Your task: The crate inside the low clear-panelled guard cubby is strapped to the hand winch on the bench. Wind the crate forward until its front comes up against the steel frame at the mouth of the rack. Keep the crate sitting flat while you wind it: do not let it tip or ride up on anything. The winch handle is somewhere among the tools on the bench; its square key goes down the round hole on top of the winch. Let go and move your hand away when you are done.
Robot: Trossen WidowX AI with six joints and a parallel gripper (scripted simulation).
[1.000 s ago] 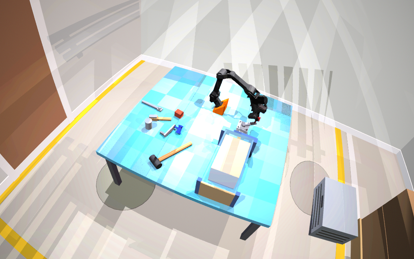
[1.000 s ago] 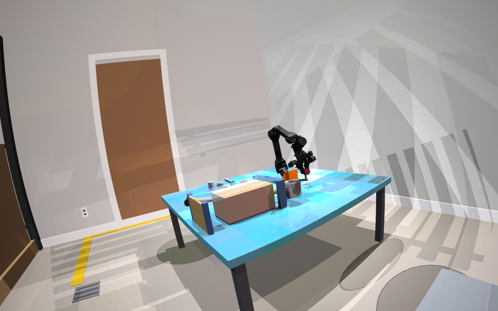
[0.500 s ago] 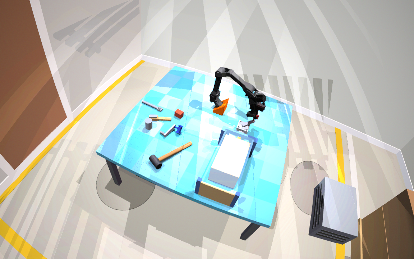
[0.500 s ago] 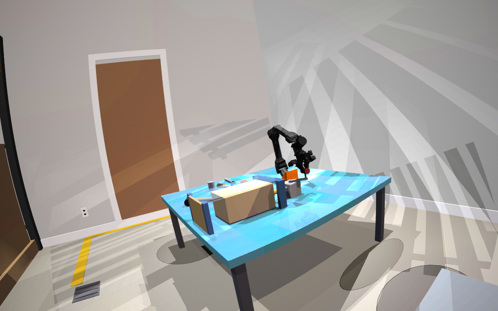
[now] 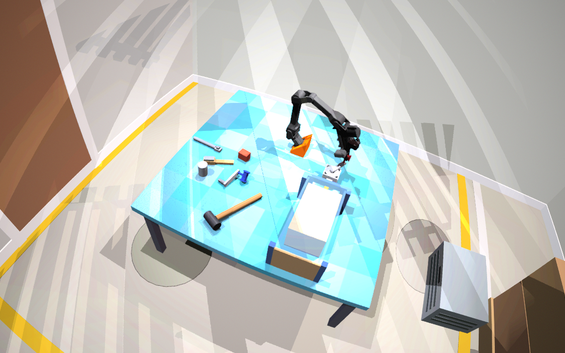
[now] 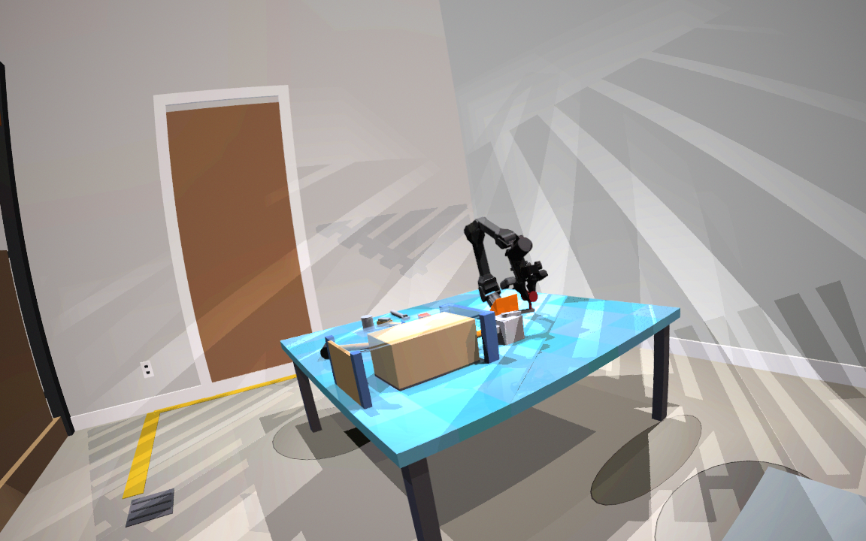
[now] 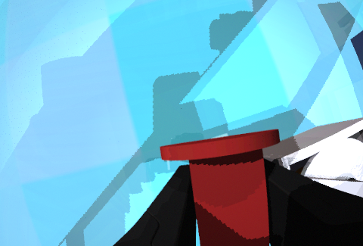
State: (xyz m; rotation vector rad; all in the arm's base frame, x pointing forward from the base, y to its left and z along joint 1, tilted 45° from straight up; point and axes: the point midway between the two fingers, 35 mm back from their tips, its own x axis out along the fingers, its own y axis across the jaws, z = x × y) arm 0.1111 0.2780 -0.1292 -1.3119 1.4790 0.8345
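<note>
The winch handle is 30 mm to the right of my gripper tip, 30 mm below it and 30 mm ahead of it. Also, from my gripper tip: clear-panelled cubby: 490 mm ahead, 80 mm to the right, 20 mm below; then red knob: 10 mm to the right; then grey winch: 100 mm below, 70 mm to the right, 70 mm ahead.
</note>
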